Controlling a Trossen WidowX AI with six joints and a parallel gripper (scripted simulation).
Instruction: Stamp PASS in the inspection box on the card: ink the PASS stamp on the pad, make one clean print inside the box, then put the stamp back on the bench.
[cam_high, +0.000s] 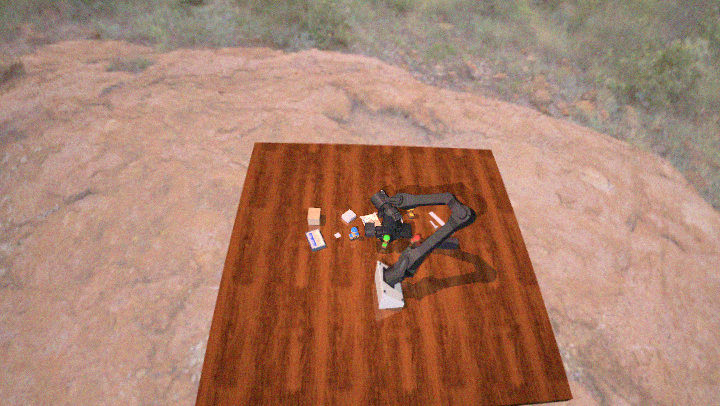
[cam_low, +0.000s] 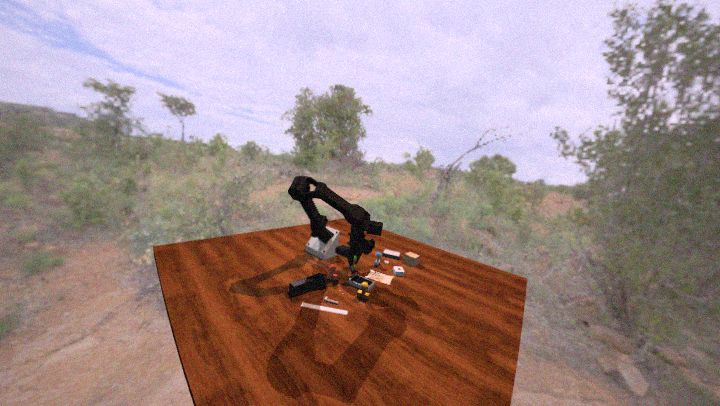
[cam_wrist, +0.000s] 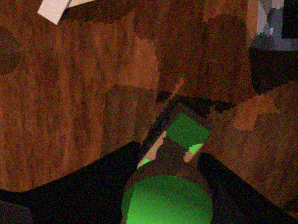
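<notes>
Right now the ink pad is 10 cm ahead of my gripper tip, 5 cm to the right of it and 2 cm below it. Round my gripper tip: red-knobbed stamp 1 cm ahead, 13 cm to the right, 1 cm below; blue-knobbed stamp 3 cm ahead, 13 cm to the left, 1 cm below; card 11 cm ahead, 6 cm to the left, 3 cm below.
</notes>
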